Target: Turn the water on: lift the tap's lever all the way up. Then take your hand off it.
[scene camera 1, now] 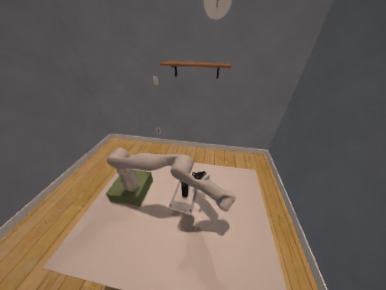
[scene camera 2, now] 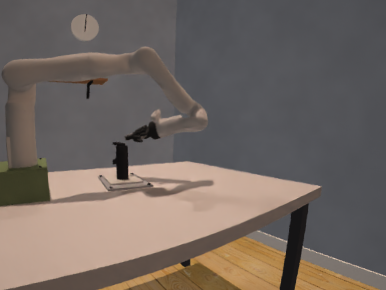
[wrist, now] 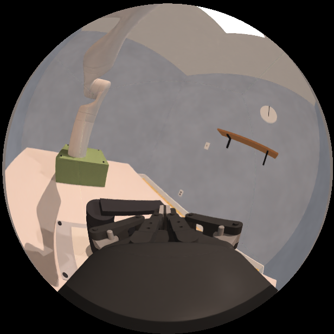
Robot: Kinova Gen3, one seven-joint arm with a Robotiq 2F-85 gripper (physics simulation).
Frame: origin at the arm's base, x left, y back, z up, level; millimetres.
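Seen in the pictures: gripper, between the fingertips: [scene camera 1: 192, 172] [scene camera 2: 125, 138]; arm's base, origin of its link: [scene camera 1: 133, 185] [scene camera 2: 23, 165].
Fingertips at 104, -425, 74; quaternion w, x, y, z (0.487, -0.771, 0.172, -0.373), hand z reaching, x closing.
Offsets run from my fingertips to a thing's top centre, as dx, dy, dz. "spot": to the spot under its first point. Level surfaces: height alone.
The black tap @(spot: -101, +47, -40) [scene camera 1: 184, 189] [scene camera 2: 122, 161] stands upright on its pale base plate @(spot: -180, +68, -166) [scene camera 1: 180, 207] [wrist: 63, 252]. Its dark lever @(-19, +41, -18) [scene camera 2: 118, 144] [wrist: 131, 206] sits on top; in the wrist view it runs nearly level from the round head towards the fingertips. Its exact tilt is hard to tell in the scene views. My gripper [scene camera 1: 196, 175] [scene camera 2: 128, 137] [wrist: 165, 211] is shut and empty. In scene camera 2 its fingertips show a little above the tap's top and to the right, with a small gap. The gripper hides most of the tap's body in the wrist view.
The green block [scene camera 1: 125, 196] [scene camera 2: 25, 185] [wrist: 82, 171] under the arm's base stands left of the tap on the pale table @(dz -174) [scene camera 1: 150, 245] [scene camera 2: 200, 215]. A wooden shelf [scene camera 1: 196, 64] [wrist: 247, 143] hangs on the wall, well away from the arm.
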